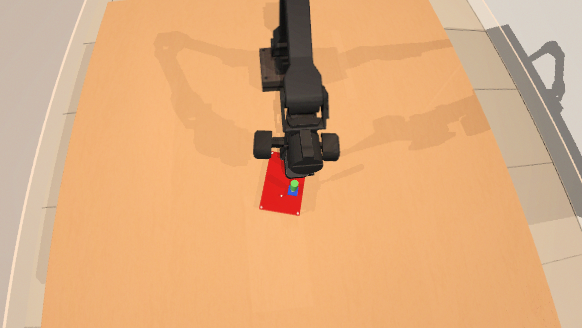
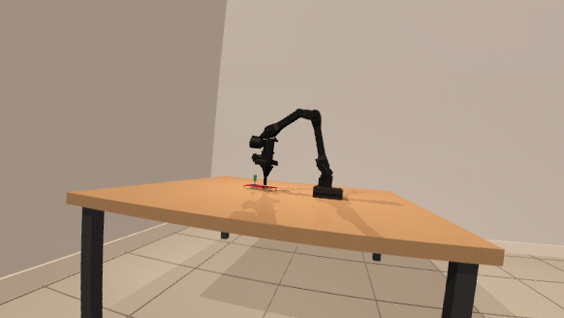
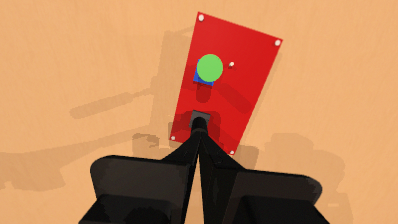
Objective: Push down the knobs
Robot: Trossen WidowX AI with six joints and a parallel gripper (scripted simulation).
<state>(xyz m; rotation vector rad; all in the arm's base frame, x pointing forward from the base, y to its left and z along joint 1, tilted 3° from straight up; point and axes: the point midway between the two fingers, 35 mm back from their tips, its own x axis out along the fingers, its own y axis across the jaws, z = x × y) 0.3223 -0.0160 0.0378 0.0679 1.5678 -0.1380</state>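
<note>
Now: gripper tip 2 cm above the black knob. Round my gripper tip: green knob: 6 cm ahead, 1 cm to the right.
</note>
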